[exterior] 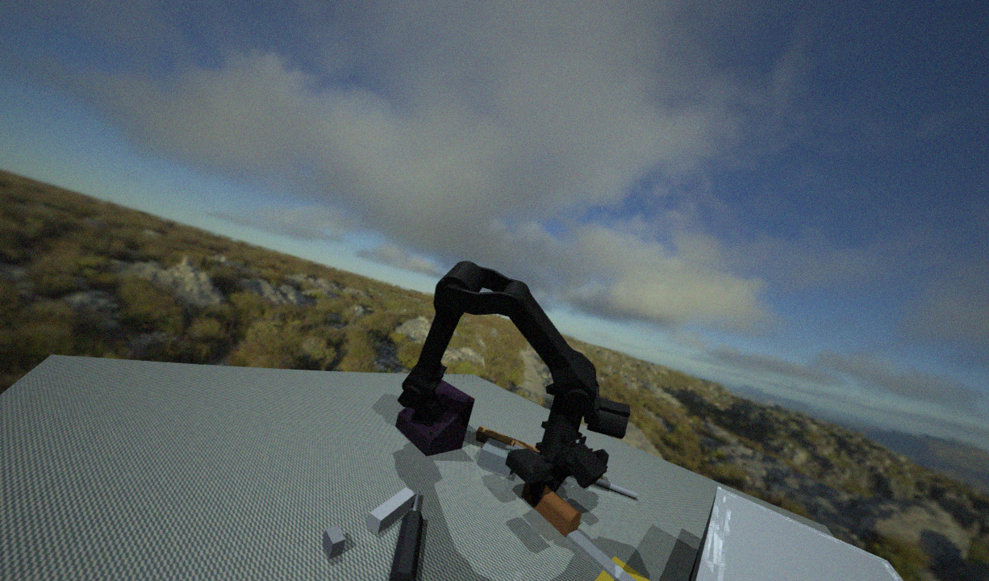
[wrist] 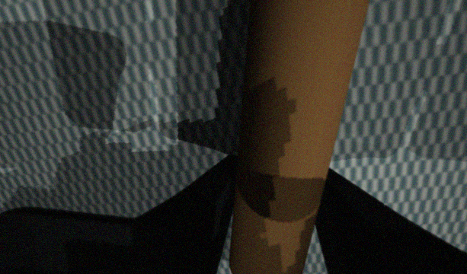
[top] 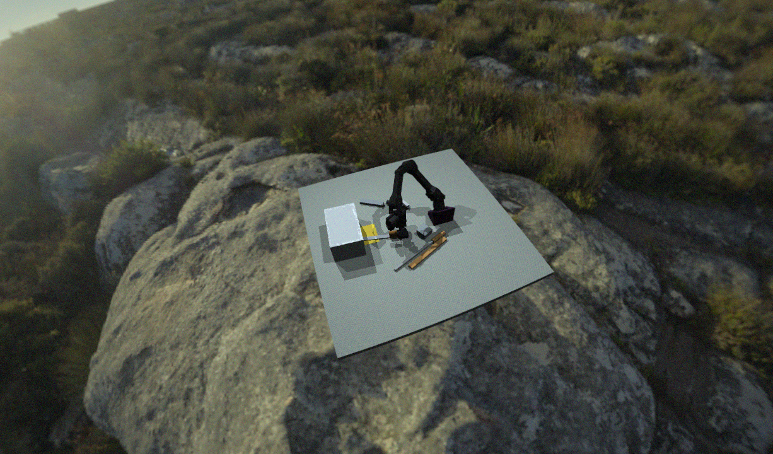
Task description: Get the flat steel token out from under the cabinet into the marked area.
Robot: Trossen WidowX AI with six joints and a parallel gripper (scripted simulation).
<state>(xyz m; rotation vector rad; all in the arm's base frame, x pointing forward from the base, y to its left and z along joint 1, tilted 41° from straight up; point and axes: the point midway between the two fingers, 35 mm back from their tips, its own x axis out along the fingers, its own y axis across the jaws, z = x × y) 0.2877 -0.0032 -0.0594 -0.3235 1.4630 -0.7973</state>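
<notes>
Right now my gripper tip is 14 cm past the grey block, 5 cm to the right of it and 1 cm below it. Round my gripper tip: grey bar 23 cm to the right, 13 cm behind; then small grey cube 33 cm to the right, 12 cm behind; then wooden stick 19 cm to the left, 9 cm behind.
</notes>
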